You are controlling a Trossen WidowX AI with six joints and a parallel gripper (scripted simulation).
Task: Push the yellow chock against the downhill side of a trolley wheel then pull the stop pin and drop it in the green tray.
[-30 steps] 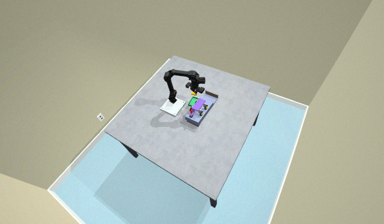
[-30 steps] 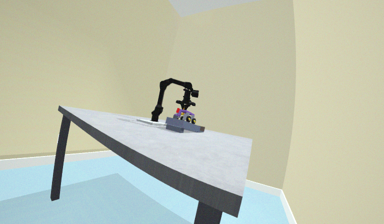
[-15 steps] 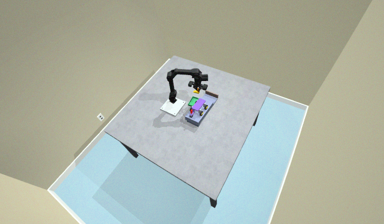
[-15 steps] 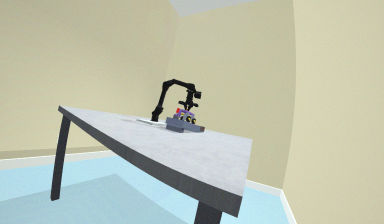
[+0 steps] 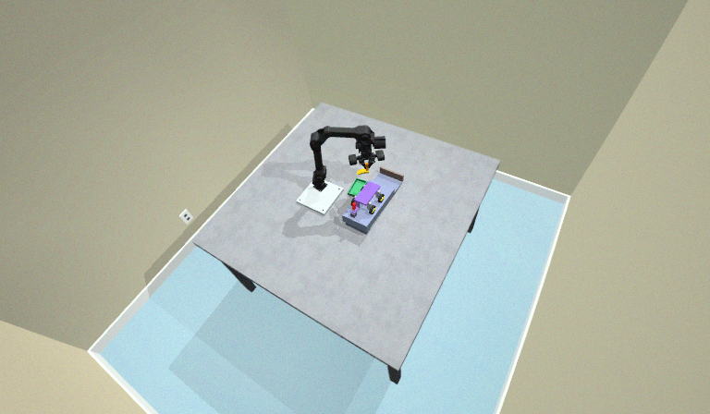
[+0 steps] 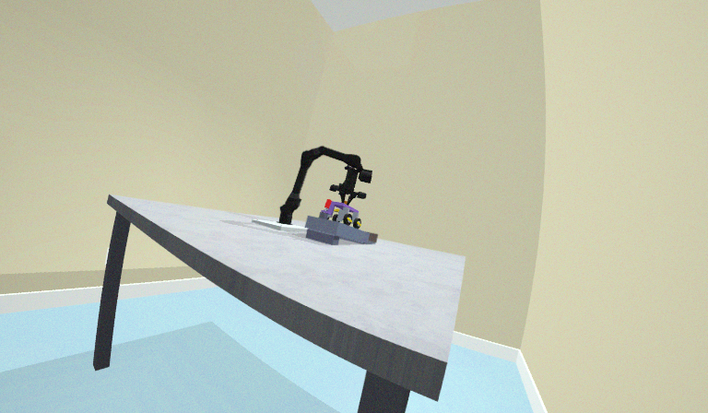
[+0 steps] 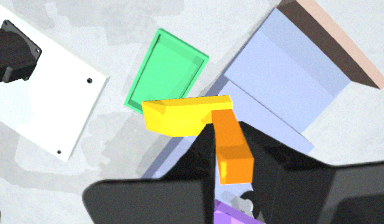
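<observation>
Now: gripper tip 1 cm past the yellow chock, 2 cm to the left of it and 1 cm above it. Round my gripper tip: brown end stop: 7 cm ahead, 12 cm to the left, 12 cm below; then purple trolley: 11 cm ahead, 14 cm to the right, 4 cm below; then green tray: 4 cm behind, 6 cm to the right, 16 cm below.
</observation>
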